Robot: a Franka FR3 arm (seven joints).
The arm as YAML. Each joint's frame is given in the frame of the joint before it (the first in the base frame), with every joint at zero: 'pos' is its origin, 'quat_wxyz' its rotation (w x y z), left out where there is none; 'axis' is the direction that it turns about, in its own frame. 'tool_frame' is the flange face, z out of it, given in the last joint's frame.
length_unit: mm
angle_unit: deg
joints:
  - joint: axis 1
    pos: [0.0, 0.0, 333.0]
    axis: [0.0, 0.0, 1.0]
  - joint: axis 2
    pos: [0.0, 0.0, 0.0]
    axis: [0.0, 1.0, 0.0]
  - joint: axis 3
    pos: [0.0, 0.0, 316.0]
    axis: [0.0, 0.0, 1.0]
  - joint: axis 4
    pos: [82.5, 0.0, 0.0]
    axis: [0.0, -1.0, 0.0]
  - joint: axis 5
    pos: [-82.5, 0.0, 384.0]
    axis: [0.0, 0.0, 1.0]
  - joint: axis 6
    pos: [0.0, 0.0, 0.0]
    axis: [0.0, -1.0, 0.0]
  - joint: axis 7
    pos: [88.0, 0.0, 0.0]
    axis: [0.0, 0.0, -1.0]
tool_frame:
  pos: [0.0, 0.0, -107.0]
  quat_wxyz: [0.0, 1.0, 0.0, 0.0]
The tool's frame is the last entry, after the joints.
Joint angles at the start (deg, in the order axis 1, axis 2, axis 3, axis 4, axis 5, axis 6, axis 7):
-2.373, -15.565, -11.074, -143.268, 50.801, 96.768, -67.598
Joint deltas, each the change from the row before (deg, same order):
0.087, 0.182, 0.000, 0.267, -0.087, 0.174, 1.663
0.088, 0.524, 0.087, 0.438, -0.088, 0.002, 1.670
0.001, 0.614, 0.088, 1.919, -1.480, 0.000, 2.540
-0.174, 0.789, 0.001, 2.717, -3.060, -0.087, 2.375
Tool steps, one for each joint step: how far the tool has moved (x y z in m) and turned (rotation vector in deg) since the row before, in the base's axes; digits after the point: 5 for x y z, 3 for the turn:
0.00164, -0.00016, 0.00044, -0.399, 1.253, -0.864
0.00248, 0.00050, -0.00074, -0.347, 1.513, -0.685
0.00805, -0.00329, 0.00739, -1.860, 1.075, -0.494
0.00993, -0.00754, 0.01020, -3.241, 0.580, 0.164

